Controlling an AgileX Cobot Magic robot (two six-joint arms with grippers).
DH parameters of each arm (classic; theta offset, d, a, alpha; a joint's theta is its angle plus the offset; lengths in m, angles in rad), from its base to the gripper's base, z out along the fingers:
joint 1: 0 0.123 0 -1.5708
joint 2: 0.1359 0 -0.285 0
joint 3: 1.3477 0 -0.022 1.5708
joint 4: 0 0.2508 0 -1.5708
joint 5: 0 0 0.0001 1.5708
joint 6: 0 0.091 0 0
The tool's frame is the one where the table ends.
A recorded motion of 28 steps. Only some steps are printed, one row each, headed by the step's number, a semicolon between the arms.
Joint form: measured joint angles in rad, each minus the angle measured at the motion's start. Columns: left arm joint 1, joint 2, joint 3, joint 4, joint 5, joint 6; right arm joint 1, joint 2, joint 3, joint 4, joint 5, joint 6.
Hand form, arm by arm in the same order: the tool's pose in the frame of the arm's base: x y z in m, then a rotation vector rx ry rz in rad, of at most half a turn. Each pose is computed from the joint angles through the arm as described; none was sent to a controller.
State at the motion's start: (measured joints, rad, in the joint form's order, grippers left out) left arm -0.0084 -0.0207 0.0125 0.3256 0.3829 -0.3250; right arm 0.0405 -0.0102 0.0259 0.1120 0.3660 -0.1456
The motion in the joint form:
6: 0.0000 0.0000 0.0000 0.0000 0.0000 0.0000; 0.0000 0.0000 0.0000 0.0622 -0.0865 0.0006
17: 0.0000 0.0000 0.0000 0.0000 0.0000 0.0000; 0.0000 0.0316 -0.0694 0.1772 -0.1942 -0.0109
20: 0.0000 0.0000 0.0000 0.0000 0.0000 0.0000; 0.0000 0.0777 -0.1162 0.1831 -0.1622 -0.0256
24: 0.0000 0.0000 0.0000 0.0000 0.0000 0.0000; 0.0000 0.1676 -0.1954 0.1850 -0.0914 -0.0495
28: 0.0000 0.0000 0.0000 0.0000 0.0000 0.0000; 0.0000 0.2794 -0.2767 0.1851 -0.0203 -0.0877
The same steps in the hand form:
6: 0.0516 0.0105 0.1774 -0.0959 1.8364 0.0892; 0.0546 0.0066 0.1801 -0.0505 1.7747 0.0880
17: 0.0516 0.0105 0.1774 -0.0959 1.8364 0.0892; 0.0559 0.0067 0.2117 0.0342 1.6285 0.1697
20: 0.0516 0.0105 0.1774 -0.0959 1.8364 0.0892; 0.0580 0.0077 0.2221 0.0195 1.6585 0.1693
24: 0.0516 0.0105 0.1774 -0.0959 1.8364 0.0892; 0.0637 0.0098 0.2373 -0.0143 1.7369 0.1659
28: 0.0516 0.0105 0.1774 -0.0959 1.8364 0.0892; 0.0737 0.0120 0.2509 -0.0638 1.8339 0.1527

